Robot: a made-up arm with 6 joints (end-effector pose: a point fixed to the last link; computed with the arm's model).
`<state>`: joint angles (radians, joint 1 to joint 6).
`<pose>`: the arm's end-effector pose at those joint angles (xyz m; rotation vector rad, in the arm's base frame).
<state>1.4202 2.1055 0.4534 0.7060 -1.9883 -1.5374</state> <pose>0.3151 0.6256 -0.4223 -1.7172 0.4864 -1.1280</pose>
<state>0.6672 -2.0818 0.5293 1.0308 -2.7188 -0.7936</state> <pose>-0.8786 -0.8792 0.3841 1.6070 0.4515 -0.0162</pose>
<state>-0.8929 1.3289 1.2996 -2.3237 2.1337 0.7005</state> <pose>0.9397 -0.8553 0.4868 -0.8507 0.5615 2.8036</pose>
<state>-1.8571 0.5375 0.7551 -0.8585 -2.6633 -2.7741</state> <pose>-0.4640 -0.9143 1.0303 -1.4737 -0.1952 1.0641</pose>
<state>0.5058 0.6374 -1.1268 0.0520 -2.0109 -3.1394</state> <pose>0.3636 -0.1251 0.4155 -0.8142 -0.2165 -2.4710</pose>
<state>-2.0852 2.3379 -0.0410 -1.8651 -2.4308 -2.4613</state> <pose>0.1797 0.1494 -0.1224 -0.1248 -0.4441 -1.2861</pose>
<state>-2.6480 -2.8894 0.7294 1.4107 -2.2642 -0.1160</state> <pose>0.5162 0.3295 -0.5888 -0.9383 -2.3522 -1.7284</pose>
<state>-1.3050 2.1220 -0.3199 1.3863 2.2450 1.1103</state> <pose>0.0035 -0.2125 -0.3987 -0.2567 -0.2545 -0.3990</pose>
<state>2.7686 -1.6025 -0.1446 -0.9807 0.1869 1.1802</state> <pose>0.3470 0.0351 1.1743 1.8371 -0.3994 1.8279</pose>
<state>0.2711 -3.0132 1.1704 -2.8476 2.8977 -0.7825</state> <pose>-0.5392 0.1342 -0.5771 -1.5434 -0.8928 -1.1253</pose>
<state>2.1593 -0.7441 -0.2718 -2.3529 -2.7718 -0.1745</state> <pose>-0.3112 0.1032 1.1420 0.8766 -0.3846 -1.2448</pose>
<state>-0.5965 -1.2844 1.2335 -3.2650 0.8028 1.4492</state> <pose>-0.7930 0.8815 1.0977 0.7673 -1.3397 1.0467</pose>
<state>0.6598 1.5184 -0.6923 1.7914 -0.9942 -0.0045</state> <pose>0.3176 0.3256 -0.0967 2.3090 -1.0973 -1.1841</pose>
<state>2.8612 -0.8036 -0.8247 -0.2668 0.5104 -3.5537</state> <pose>-0.1257 0.3233 0.9078 -0.3025 -2.4290 0.7633</pose>
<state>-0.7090 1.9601 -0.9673 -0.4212 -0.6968 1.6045</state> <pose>-0.2415 -0.1367 0.3045 1.4576 1.9645 1.6284</pose>
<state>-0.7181 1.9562 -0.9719 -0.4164 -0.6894 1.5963</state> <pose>-0.2422 -0.1357 0.3060 1.4562 1.9647 1.6220</pose>
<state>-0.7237 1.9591 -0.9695 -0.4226 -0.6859 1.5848</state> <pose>-0.2433 -0.1331 0.3062 1.4645 1.9761 1.6022</pose>
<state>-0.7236 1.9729 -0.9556 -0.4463 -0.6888 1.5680</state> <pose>-0.2448 -0.1280 0.3043 1.4880 2.0048 1.5606</pose>
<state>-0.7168 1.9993 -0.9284 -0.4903 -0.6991 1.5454</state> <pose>-0.2470 -0.1195 0.2997 1.5286 2.0519 1.4926</pose>
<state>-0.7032 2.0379 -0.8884 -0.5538 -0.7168 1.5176</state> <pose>-0.2499 -0.1070 0.2925 1.5844 2.1140 1.3969</pose>
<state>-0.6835 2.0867 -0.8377 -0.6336 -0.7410 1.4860</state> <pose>-0.2540 -0.0904 0.2830 1.6510 2.1840 1.2749</pose>
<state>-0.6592 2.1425 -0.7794 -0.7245 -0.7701 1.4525</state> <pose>-0.2594 -0.0699 0.2714 1.7225 2.2534 1.1314</pose>
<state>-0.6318 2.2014 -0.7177 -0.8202 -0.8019 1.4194</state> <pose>-0.2664 -0.0468 0.2584 1.7921 2.3144 0.9752</pose>
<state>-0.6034 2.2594 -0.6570 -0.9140 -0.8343 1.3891</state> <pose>-0.2748 -0.0227 0.2450 1.8547 2.3614 0.8181</pose>
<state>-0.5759 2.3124 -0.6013 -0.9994 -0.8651 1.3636</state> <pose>-0.2842 0.0001 0.2320 1.9062 2.3924 0.6733</pose>
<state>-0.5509 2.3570 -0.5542 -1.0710 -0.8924 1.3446</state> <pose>-0.2934 0.0194 0.2204 -1.9402 -2.4040 -0.5513</pose>
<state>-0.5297 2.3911 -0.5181 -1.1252 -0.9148 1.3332</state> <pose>-0.3015 0.0337 0.2112 -1.9570 -2.4006 -0.4610</pose>
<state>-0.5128 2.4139 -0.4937 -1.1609 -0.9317 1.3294</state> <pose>-0.3076 0.0424 0.2047 -1.9681 -2.3990 -0.4072</pose>
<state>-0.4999 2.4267 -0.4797 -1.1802 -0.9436 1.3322</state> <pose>-0.3114 0.0460 0.2007 -1.9740 -2.3998 -0.3851</pose>
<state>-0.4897 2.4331 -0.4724 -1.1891 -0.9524 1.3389</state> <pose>-0.3137 0.0465 0.1984 -1.9769 -2.4020 -0.3825</pose>
